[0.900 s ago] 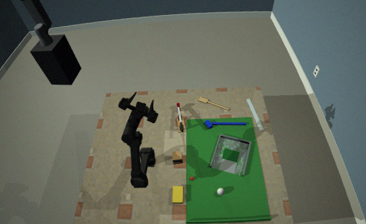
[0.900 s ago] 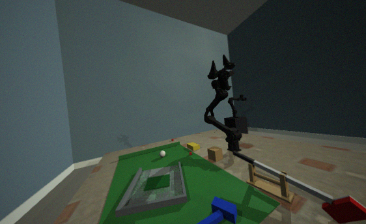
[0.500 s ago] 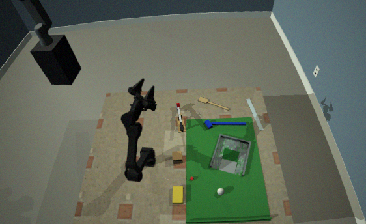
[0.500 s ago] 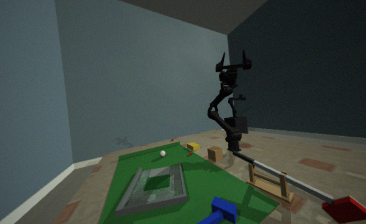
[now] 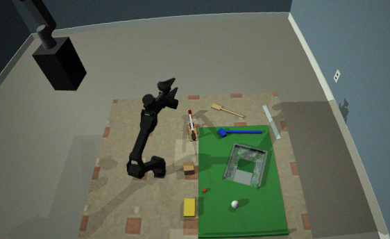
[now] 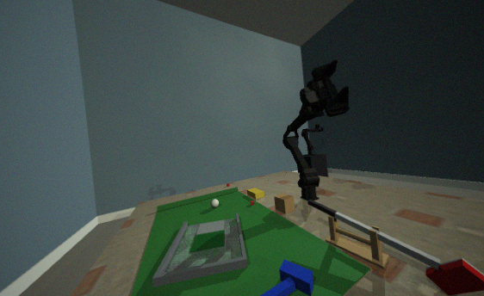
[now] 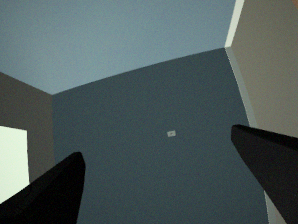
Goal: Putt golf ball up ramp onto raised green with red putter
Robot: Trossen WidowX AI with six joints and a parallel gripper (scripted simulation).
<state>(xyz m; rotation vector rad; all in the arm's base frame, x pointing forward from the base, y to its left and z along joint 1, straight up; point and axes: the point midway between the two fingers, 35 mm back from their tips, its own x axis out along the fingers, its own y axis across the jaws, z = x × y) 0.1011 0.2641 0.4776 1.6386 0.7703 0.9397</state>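
Now: gripper tip 490 mm to the left of the yellow block, 470 mm above it and 100 mm short of it. The rest, counted from my gripper tip: wooden block (460 mm below, 260 mm to the right, 60 mm ahead); then wooden stand (450 mm below, 50 mm ahead, 20 mm to the left); then red putter (430 mm below, 50 mm to the left, 40 mm ahead).
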